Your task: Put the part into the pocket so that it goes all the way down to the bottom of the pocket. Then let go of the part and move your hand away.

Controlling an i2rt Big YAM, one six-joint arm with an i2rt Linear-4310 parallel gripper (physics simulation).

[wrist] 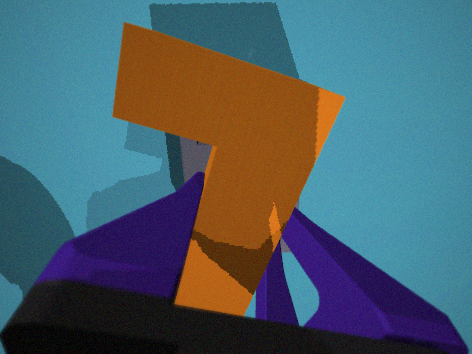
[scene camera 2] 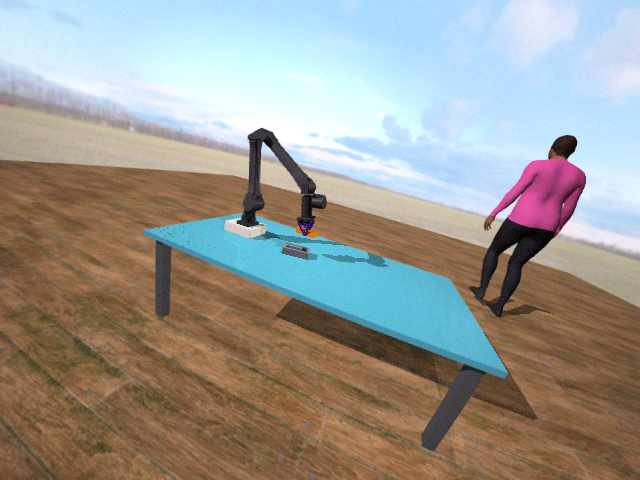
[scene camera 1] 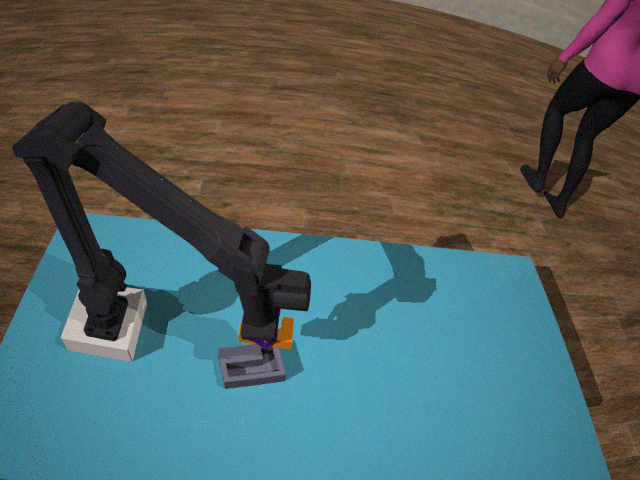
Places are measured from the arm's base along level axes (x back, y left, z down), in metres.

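Where they show: gripper, fingertip midpoint: [wrist: 233,192] [scene camera 2: 305,235] [scene camera 1: 266,340]; arm's base at its link origin: [scene camera 2: 247,223] [scene camera 1: 107,318].
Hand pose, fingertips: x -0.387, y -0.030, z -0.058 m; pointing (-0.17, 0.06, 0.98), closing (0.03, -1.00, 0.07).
Note:
Each offset is from my fingertips to the top centre of the thing. Level surfaces: height alone.
The orange L-shaped part @[dy +0.014, dx +0.001, dz -0.034 m] [scene camera 1: 286,339] [scene camera 2: 313,234] [wrist: 215,100] is held in the air, roughly level. My gripper [scene camera 1: 266,342] [scene camera 2: 305,231] [wrist: 233,192] points down and is shut on one leg of the part, with its purple fingers on both sides of that leg. The grey block with the pocket @[dy -0.012, dx +0.028, dz +0.079 m] [scene camera 1: 253,382] [scene camera 2: 295,253] [wrist: 194,157] sits on the table. In the wrist view the part covers nearly all of the block and small grey pieces show past the part's edges. The part is above the block, with a gap between them. The pocket is hidden in the wrist view.
The blue table @[dz +0.115 m] [scene camera 1: 439,387] [scene camera 2: 361,294] carries the arm's white base block [scene camera 1: 98,350] [scene camera 2: 242,229], left of the grey block in scene camera 1. Arm shadows fall across the table. A person in a pink top [scene camera 1: 612,62] [scene camera 2: 545,191] stands on the floor beyond the table.

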